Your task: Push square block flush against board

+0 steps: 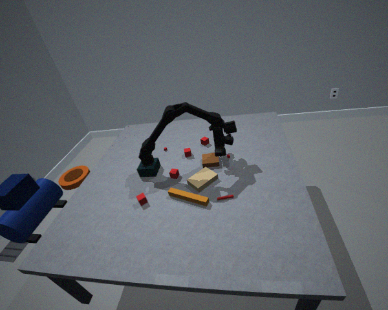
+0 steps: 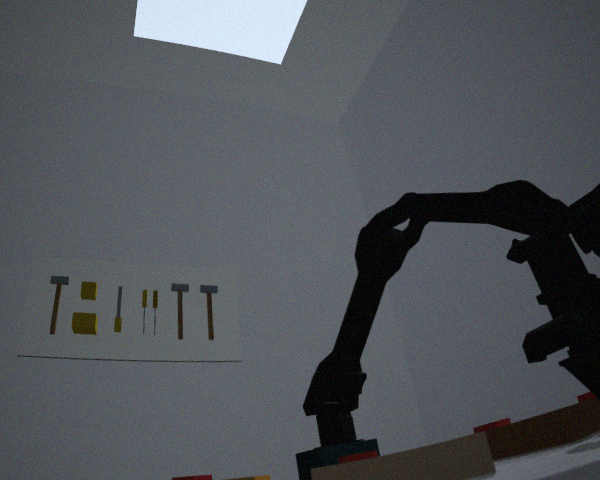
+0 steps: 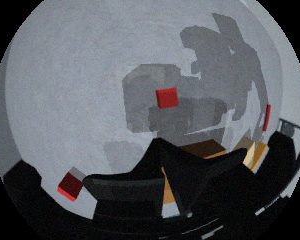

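My gripper tip is 19 cm to the left of the tan board, 12 cm past it and 1 cm below it. Round my gripper tip: brown square block (7 cm behind, 3 cm to the right, 1 cm above); long orange bar (31 cm to the right, 20 cm behind, 1 cm above); red stick (34 cm to the right, 2 cm behind).
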